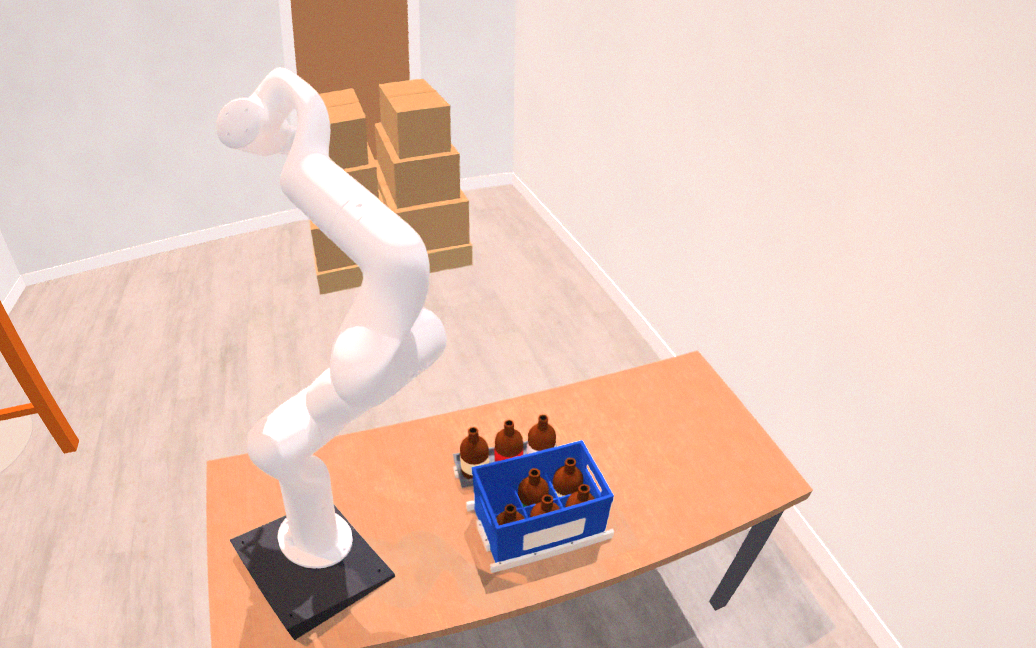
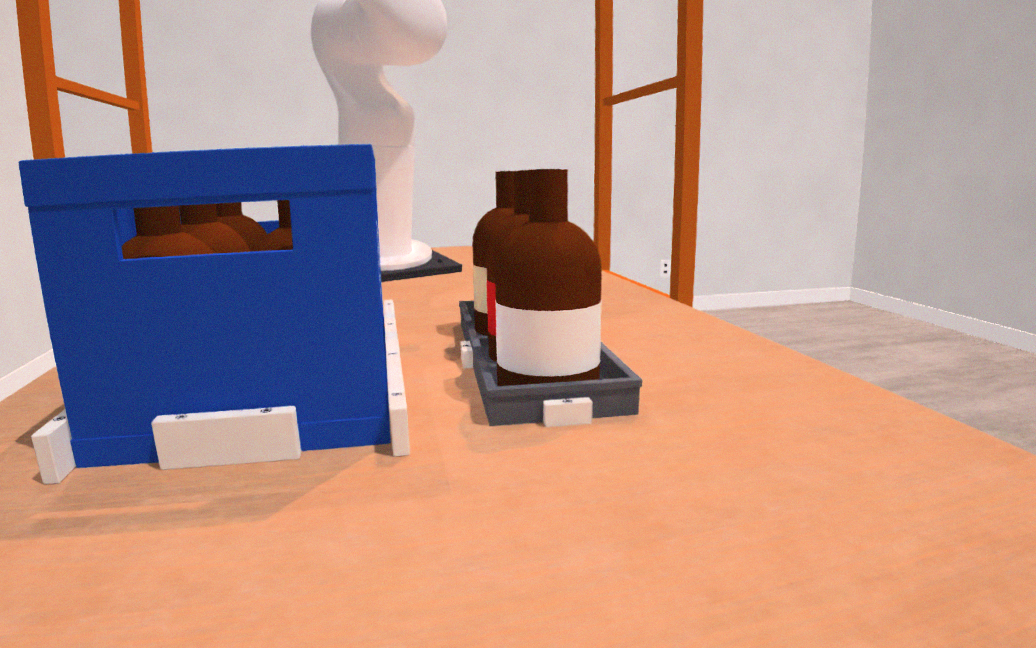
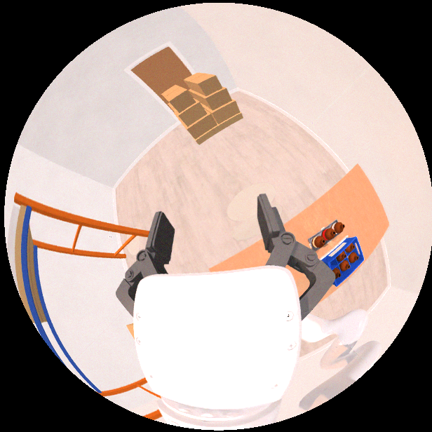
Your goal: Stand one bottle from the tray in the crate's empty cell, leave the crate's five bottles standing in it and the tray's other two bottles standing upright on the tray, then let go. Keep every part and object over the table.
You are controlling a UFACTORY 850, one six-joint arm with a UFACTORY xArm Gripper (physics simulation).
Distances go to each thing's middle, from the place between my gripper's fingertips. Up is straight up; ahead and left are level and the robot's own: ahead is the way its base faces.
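Looking at the white-labelled bottle [image 2: 548,274], I find it 460 mm ahead of my hand, 290 mm to the right of it and 790 mm below it. The red-labelled bottle [image 2: 521,178] is far ahead of my hand, far to the right of it and far below it. Going by their middles, of the things named here the red-labelled bottle is the nearest to my hand.
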